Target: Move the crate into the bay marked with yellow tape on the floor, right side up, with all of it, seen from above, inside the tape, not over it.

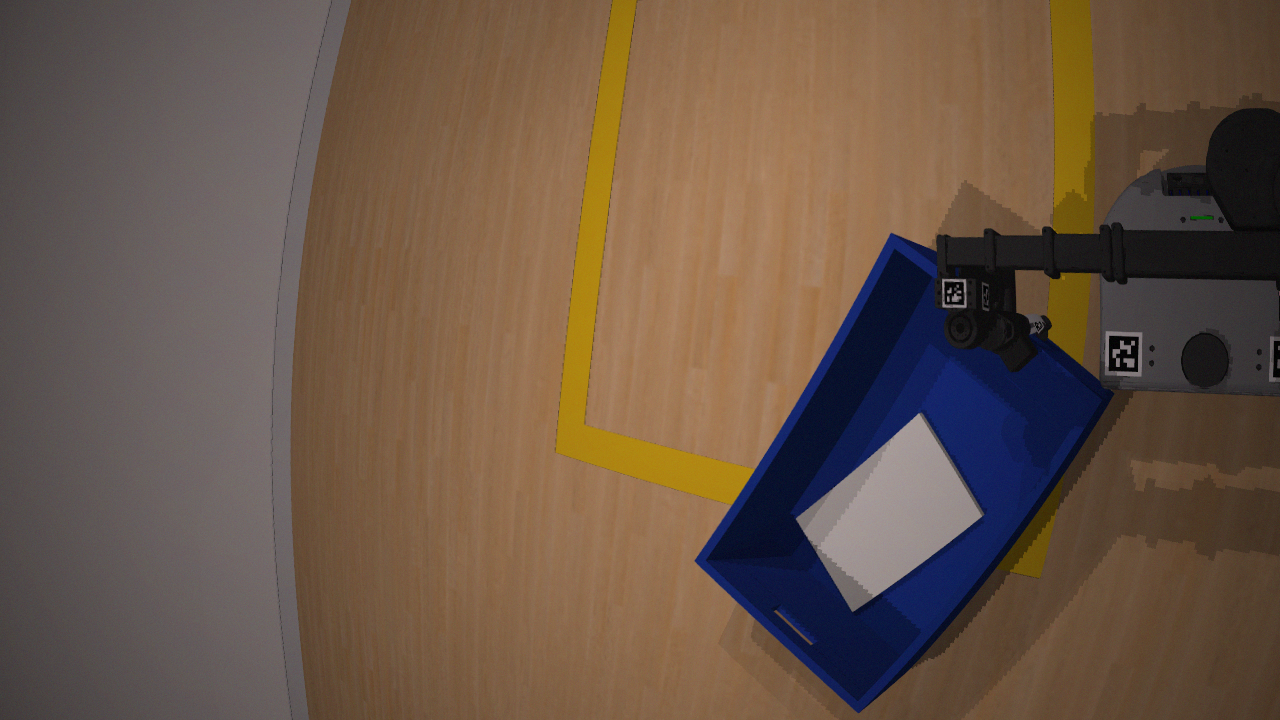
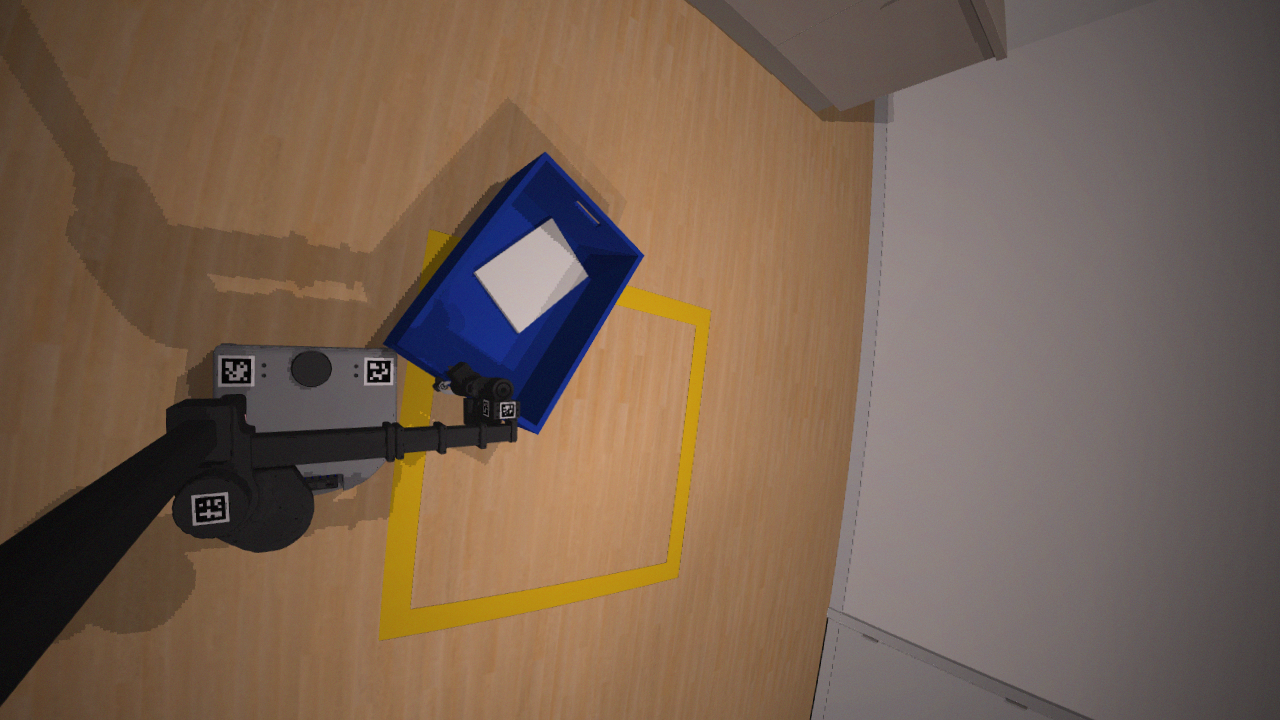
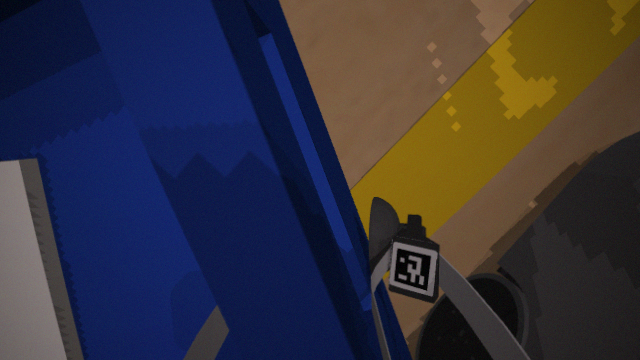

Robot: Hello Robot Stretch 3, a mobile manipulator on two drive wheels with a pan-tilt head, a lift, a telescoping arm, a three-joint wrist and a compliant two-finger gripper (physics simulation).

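Pixels of known places: robot's base, origin of its link: (image 1: pixel 1201 358) (image 2: pixel 311 366).
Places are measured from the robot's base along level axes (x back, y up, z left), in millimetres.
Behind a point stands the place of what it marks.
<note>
The blue crate (image 1: pixel 805 416) @(x -104, y 203, z -642 mm) (image 2: pixel 586 326) @(x -127, y 171, z -657 mm) (image 3: pixel 200 210) is right side up, set askew across a corner of the yellow tape (image 1: pixel 580 340) @(x -2, y 1, z -1286 mm) (image 2: pixel 537 598) @(x 741, y 1, z -602 mm) (image 3: pixel 425 190). Its gripper end reaches inside the bay; its far end sticks out past the tape. Whether its bottom touches the floor I cannot tell. A flat white block (image 1: pixel 890 514) @(x -272, y 34, z -554 mm) (image 2: pixel 532 275) @(x -274, y 34, z -549 mm) (image 3: pixel 30 250) lies in the crate. My gripper (image 1: pixel 1038 325) @(x 19, y 85, z -296 mm) (image 2: pixel 443 385) @(x 19, y 85, z -296 mm) (image 3: pixel 339 227) @(x 19, y 85, z -296 mm) is shut on the crate's near end wall. One finger shows outside the wall; the other fingertip is hidden.
My base (image 1: pixel 1163 313) @(x 58, y 160, z -67 mm) (image 2: pixel 304 394) @(x 49, y 159, z 13 mm) stands beside the bay's near tape, close to a crate corner. A pale wall (image 1: pixel 152 358) @(x -83, y 616, z -2780 mm) (image 2: pixel 1074 313) @(x -323, y 1071, z -2807 mm) runs beyond the far tape. A grey cabinet (image 2: pixel 877 53) @(x -1393, y 479, z -1868 mm) and a white panel (image 2: pixel 913 671) @(x 1642, y 543, z -2562 mm) stand along it.
</note>
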